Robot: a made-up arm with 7 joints. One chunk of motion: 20 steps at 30 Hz.
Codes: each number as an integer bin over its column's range. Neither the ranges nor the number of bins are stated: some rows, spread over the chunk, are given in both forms.
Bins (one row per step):
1: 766 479 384 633 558 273 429
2: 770 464 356 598 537 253 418
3: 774 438 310 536 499 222 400
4: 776 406 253 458 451 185 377
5: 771 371 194 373 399 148 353
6: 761 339 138 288 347 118 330
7: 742 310 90 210 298 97 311
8: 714 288 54 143 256 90 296
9: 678 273 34 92 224 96 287
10: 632 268 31 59 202 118 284
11: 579 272 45 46 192 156 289
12: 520 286 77 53 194 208 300
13: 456 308 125 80 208 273 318
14: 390 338 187 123 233 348 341
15: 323 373 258 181 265 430 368
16: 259 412 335 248 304 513 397
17: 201 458 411 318 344 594 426
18: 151 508 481 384 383 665 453
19: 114 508 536 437 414 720 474
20: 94 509 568 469 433 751 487
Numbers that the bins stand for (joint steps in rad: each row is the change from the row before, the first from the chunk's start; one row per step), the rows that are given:
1: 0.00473 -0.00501 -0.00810 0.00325 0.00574 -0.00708 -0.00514
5: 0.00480 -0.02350 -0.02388 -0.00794 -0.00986 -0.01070 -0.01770
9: 0.00350 -0.04027 -0.03718 -0.02004 -0.02703 -0.01221 -0.02860
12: 0.00129 -0.03805 -0.03360 -0.02172 -0.02997 -0.00896 -0.02645
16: -0.00237 -0.01648 -0.01217 -0.01333 -0.01918 -0.00011 -0.01043
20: -0.00468 0.00013 0.00719 -0.00381 -0.00652 0.00680 0.00444
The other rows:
2: 0.00479 -0.00758 -0.01042 0.00174 0.00368 -0.00766 -0.00696
3: 0.00485 -0.01203 -0.01424 -0.00093 -0.00005 -0.00856 -0.00993
4: 0.00487 -0.01750 -0.01898 -0.00429 -0.00476 -0.00963 -0.01373
6: 0.00466 -0.02897 -0.02853 -0.01160 -0.01496 -0.01157 -0.02150
7: 0.00440 -0.03394 -0.03252 -0.01496 -0.01977 -0.01218 -0.02463
8: 0.00401 -0.03770 -0.03551 -0.01784 -0.02389 -0.01239 -0.02711
10: 0.00286 -0.04113 -0.03742 -0.02146 -0.02918 -0.01157 -0.02909
11: 0.00211 -0.04044 -0.03626 -0.02202 -0.03017 -0.01047 -0.02827
13: 0.00039 -0.03428 -0.02961 -0.02056 -0.02860 -0.00708 -0.02348
14: -0.00053 -0.02914 -0.02446 -0.01871 -0.02614 -0.00490 -0.01968
15: -0.00147 -0.02315 -0.01856 -0.01621 -0.02300 -0.00252 -0.01522
17: -0.00318 -0.00860 -0.00585 -0.01031 -0.01525 0.00224 -0.00564
18: -0.00388 -0.00005 -0.00004 -0.00747 -0.01143 0.00430 -0.00118
19: -0.00440 -0.00005 0.00453 -0.00519 -0.00839 0.00590 0.00229

